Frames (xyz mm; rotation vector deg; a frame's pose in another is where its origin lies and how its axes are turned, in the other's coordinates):
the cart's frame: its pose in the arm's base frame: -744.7 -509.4 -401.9 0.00 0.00 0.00
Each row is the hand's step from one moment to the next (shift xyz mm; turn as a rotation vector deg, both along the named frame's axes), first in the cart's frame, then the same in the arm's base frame.
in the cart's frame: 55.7 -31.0 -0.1 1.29 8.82 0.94
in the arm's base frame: 55.7 -31.0 -0.1 1.29 8.82 0.94
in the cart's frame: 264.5 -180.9 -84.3 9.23 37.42 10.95
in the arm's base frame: 264.5 -180.9 -84.3 9.23 37.42 10.95
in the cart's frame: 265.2 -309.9 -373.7 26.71 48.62 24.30
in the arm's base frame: 265.2 -309.9 -373.7 26.71 48.62 24.30
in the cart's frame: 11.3 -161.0 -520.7 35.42 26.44 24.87
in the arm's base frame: 11.3 -161.0 -520.7 35.42 26.44 24.87
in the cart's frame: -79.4 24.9 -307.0 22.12 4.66 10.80
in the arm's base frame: -79.4 24.9 -307.0 22.12 4.66 10.80
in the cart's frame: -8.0 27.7 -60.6 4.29 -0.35 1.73
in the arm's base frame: -8.0 27.7 -60.6 4.29 -0.35 1.73
